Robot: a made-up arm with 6 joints.
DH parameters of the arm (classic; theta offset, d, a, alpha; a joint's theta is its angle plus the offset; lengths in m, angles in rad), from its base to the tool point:
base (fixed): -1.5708 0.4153 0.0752 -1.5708
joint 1: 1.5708 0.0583 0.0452 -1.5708
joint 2: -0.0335 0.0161 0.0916 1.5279
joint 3: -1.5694 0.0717 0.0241 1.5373
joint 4: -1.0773 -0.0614 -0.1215 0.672
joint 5: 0 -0.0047 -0.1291 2.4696
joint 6: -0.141 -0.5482 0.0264 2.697
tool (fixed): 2.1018 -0.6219 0 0
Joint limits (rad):
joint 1: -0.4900..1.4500
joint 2: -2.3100..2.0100
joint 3: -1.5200..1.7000
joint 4: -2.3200..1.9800
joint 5: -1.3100..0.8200
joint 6: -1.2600..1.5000
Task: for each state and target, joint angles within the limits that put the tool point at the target. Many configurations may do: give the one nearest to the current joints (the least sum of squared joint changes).
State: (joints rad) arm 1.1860 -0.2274 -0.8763 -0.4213 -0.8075 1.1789
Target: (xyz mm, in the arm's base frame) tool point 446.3 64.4 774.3
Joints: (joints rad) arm 1.4500 -0.3588 -0.3971 0.3593 -0.5880 0.9851
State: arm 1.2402 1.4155 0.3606 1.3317 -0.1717 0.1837
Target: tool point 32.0 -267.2 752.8
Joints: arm 1.4500 1.7342 0.2446 1.4378 -0.1171 0.8492
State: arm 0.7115 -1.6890 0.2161 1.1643 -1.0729 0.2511
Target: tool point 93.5 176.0 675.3
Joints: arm 0.9505 -1.7227 0.0178 0.9942 -1.0960 0.1245
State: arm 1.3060 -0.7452 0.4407 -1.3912 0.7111 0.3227
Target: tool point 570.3 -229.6 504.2
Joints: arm 1.3037 -0.8790 0.4837 -1.4132 0.4811 0.8795
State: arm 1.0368 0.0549 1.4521 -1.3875 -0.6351 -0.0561
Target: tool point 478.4 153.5 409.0
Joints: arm 1.1910 -0.0298 1.5227 -1.3480 -0.5716 -0.0369
